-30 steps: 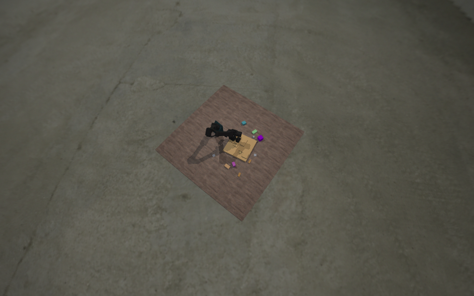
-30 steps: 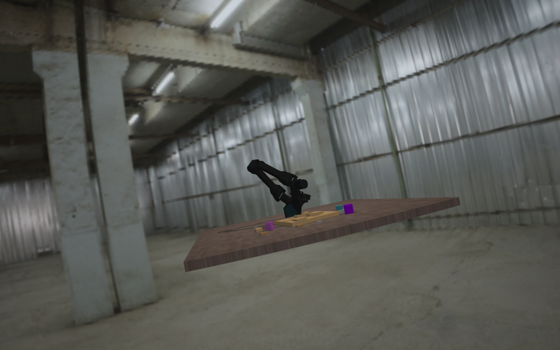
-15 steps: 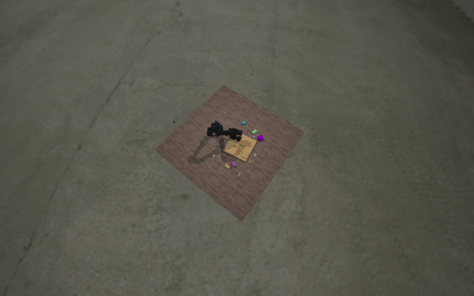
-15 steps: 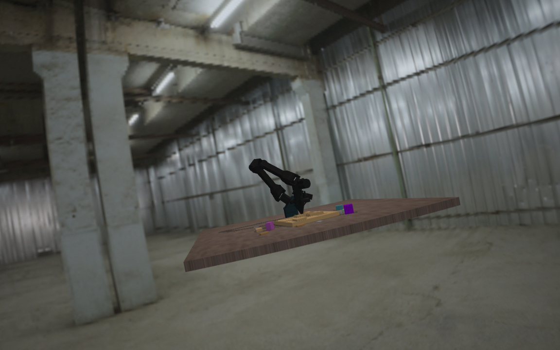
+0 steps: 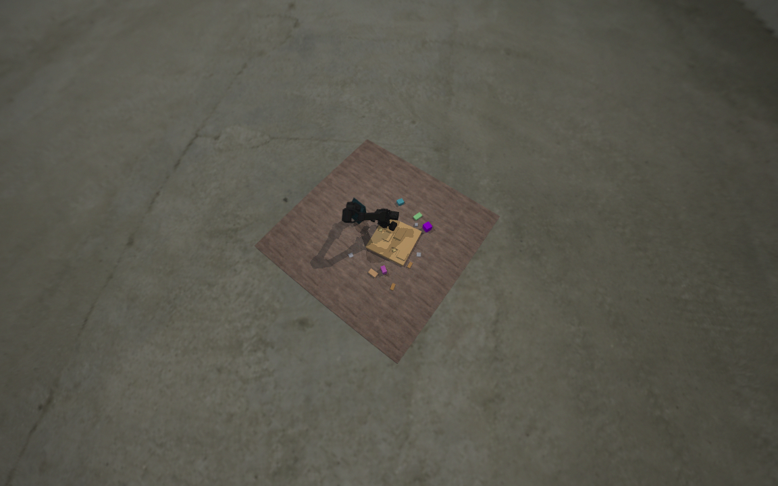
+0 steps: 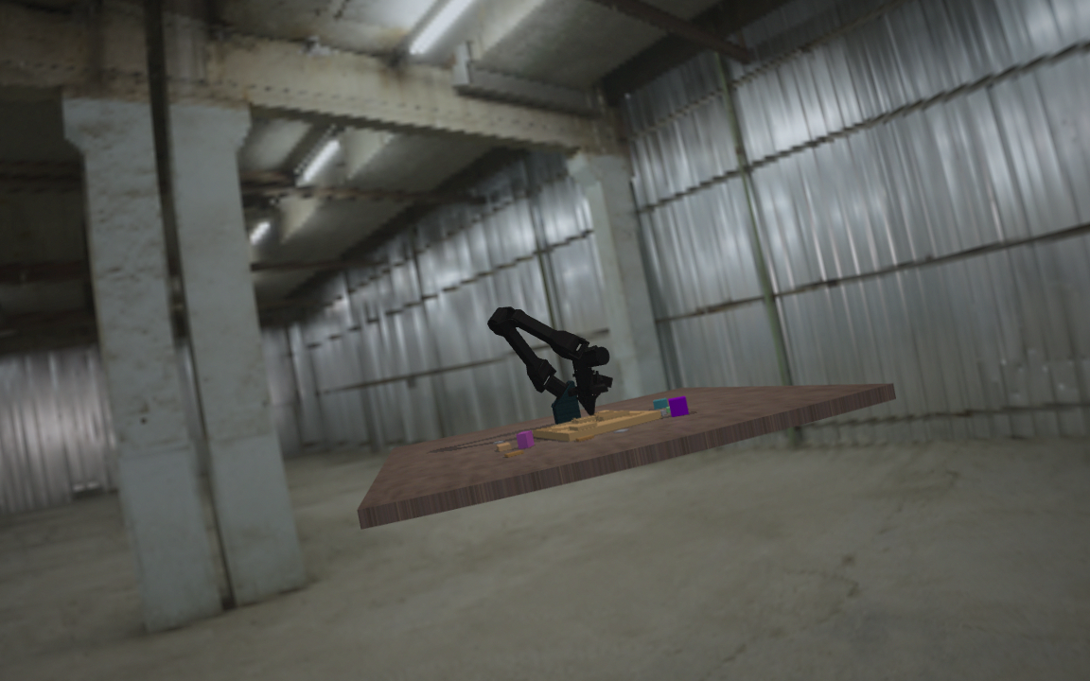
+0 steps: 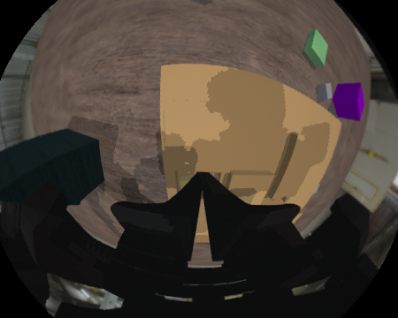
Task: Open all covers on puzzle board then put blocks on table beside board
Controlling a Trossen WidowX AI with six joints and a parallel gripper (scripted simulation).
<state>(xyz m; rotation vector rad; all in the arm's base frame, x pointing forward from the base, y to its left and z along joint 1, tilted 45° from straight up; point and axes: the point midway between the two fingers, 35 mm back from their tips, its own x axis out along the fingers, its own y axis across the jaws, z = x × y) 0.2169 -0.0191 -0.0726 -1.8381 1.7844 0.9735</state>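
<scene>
Now: gripper tip 110 mm short of the tan puzzle board, 20 mm to the left of it and 10 mm above it. The rest, counted from my gripper tip: purple cube (240 mm ahead, 200 mm to the left); then teal block (250 mm to the left, 50 mm behind, 10 mm below); then green block (240 mm to the left, 120 mm ahead, 20 mm below).
</scene>
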